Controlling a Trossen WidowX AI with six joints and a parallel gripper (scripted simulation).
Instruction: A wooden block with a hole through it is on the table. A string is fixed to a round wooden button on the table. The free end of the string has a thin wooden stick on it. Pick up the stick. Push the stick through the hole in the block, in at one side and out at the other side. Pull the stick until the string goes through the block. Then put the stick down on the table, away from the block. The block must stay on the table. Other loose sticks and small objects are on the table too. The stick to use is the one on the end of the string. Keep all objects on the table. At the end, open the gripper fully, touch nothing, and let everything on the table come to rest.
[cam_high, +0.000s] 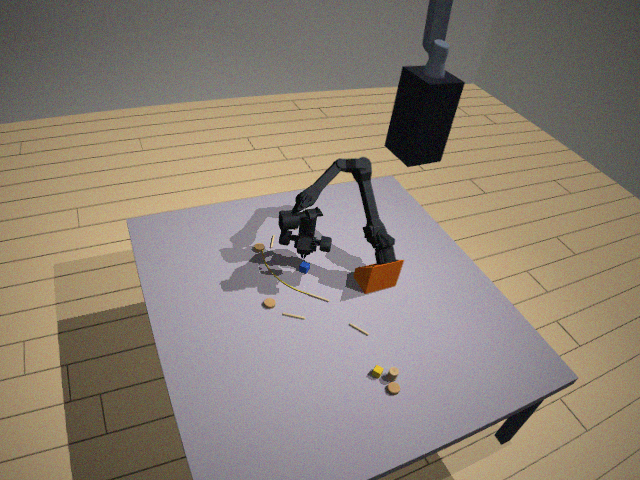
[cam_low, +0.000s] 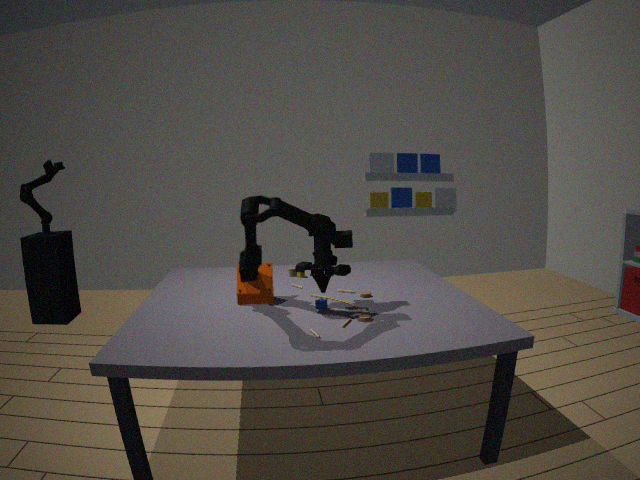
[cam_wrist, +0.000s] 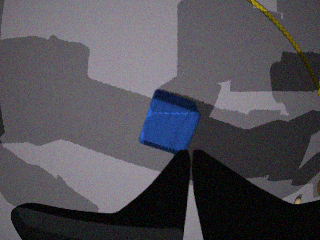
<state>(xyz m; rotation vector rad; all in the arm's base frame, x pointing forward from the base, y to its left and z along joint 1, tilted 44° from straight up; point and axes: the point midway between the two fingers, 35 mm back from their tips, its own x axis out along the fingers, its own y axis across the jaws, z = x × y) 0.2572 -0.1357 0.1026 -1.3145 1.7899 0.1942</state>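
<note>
Now: gripper tip 40 mm above the blue cube, 10 mm to the right of it and 10 mm past it. From my gripper tip the other things lie so: wooden block (550 mm to the left, 60 mm behind, 40 mm below); then yellow cube (520 mm to the left, 50 mm below, 20 mm behind); then thin wooden stick (150 mm to the left, 60 mm below, 20 mm ahead).
</note>
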